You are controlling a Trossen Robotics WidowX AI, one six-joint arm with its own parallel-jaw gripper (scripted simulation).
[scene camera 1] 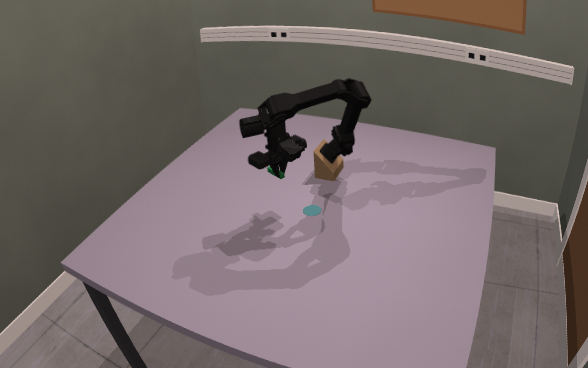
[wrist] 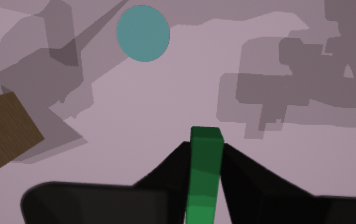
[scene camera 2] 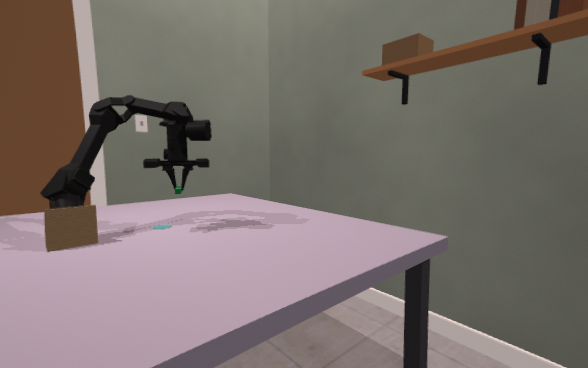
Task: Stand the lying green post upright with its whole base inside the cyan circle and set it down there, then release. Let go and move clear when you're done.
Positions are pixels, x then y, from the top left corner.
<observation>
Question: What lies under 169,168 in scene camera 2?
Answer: The gripper.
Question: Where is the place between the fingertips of the gripper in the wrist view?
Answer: At 204,149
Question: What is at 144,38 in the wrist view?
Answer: A cyan circle.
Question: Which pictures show the gripper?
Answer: Scene camera 1, the wrist view and scene camera 2: all of them.
</observation>
